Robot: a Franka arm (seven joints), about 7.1 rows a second.
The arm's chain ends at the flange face. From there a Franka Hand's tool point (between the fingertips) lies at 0.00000 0.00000 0.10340 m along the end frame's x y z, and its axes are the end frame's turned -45 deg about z.
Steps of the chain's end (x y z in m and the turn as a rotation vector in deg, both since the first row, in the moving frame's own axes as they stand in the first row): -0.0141 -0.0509 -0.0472 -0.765 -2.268 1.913; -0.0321 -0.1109 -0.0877 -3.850 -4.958 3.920; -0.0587 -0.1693 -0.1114 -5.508 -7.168 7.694; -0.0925 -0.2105 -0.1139 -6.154 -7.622 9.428; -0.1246 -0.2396 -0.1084 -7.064 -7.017 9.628; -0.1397 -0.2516 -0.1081 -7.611 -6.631 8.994
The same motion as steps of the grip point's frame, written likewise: 0.0222 -0.0479 -0.0473 1.063 -2.145 1.913; 0.0446 -0.1029 -0.0883 0.783 -6.228 3.920; 0.0623 -0.1644 -0.1127 1.174 -8.963 7.694; 0.0662 -0.2175 -0.1154 1.038 -9.741 9.428; 0.0635 -0.2590 -0.1100 -0.033 -9.957 9.628; 0.0610 -0.2769 -0.1097 -0.693 -10.071 8.994
